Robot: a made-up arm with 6 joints. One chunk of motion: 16 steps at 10 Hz.
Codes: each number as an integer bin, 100 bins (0 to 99) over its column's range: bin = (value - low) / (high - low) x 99, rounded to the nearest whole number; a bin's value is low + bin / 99 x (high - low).
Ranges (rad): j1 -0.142..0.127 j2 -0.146..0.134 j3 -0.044..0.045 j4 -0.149..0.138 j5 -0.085..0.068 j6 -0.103..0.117
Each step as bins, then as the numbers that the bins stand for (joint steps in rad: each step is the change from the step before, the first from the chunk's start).
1 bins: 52 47 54 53 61 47
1 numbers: -0.00071 -0.01307 0.00455 0.00465 0.00927 0.00144
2 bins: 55 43 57 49 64 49
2 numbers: 0.00744 -0.02438 0.00724 -0.00695 0.01391 0.00589
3 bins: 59 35 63 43 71 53
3 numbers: 0.01831 -0.04701 0.01264 -0.02434 0.02473 0.01478
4 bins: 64 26 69 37 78 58
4 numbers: 0.03190 -0.07246 0.01803 -0.04174 0.03555 0.02589
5 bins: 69 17 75 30 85 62
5 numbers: 0.04548 -0.09792 0.02342 -0.06203 0.04636 0.03478
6 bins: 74 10 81 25 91 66
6 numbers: 0.05907 -0.11772 0.02882 -0.07653 0.05564 0.04367
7 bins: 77 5 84 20 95 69
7 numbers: 0.06722 -0.13186 0.03152 -0.09102 0.06182 0.05033
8 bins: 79 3 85 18 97 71
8 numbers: 0.07266 -0.13752 0.03241 -0.09682 0.06491 0.05478
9 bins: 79 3 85 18 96 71
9 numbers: 0.07266 -0.13752 0.03241 -0.09682 0.06336 0.05478
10 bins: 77 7 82 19 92 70
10 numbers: 0.06722 -0.12620 0.02972 -0.09392 0.05718 0.05256
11 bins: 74 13 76 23 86 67
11 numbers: 0.05907 -0.10923 0.02432 -0.08232 0.04791 0.04589
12 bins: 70 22 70 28 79 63
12 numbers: 0.04820 -0.08378 0.01893 -0.06783 0.03709 0.03700
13 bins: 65 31 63 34 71 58
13 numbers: 0.03462 -0.05832 0.01264 -0.05043 0.02473 0.02589
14 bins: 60 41 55 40 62 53
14 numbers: 0.02103 -0.03004 0.00544 -0.03304 0.01082 0.01478
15 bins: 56 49 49 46 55 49
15 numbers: 0.01016 -0.00741 0.00005 -0.01565 0.00000 0.00589
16 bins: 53 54 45 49 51 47
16 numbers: 0.00201 0.00673 -0.00355 -0.00695 -0.00618 0.00144
